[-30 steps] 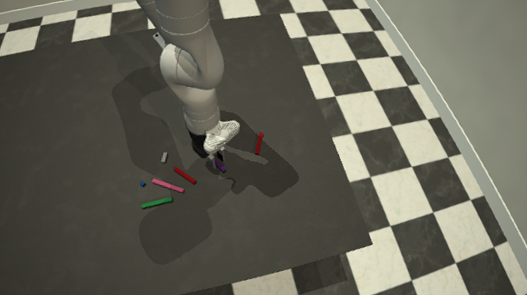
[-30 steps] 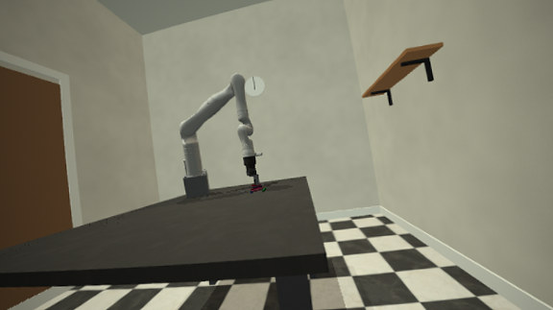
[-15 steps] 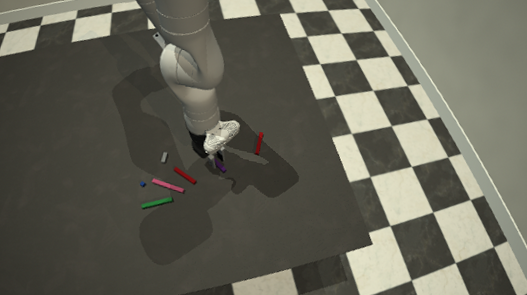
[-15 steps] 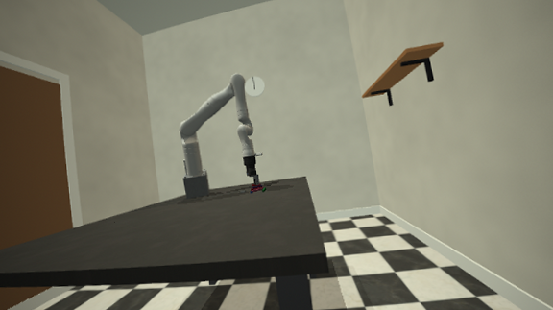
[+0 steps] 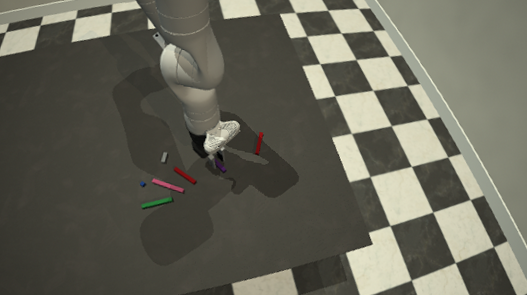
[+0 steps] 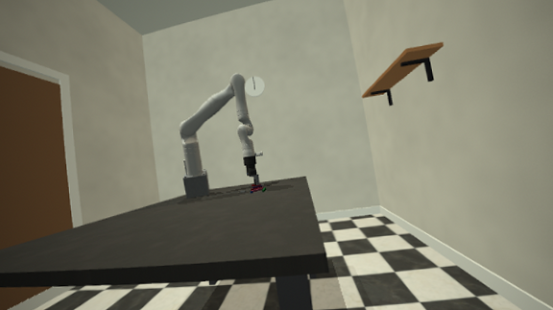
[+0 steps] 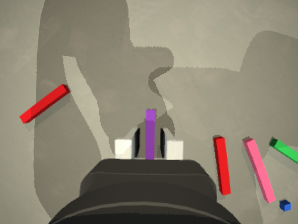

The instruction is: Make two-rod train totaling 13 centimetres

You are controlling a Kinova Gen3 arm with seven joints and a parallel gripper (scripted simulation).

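My gripper is now 30 mm above the purple rod. From my hand the other things lie so: green rod 170 mm to the right, 80 mm ahead, 30 mm below; short grey rod 140 mm to the right, 40 mm behind, 30 mm below; pink rod 140 mm to the right, 40 mm ahead, 30 mm below.
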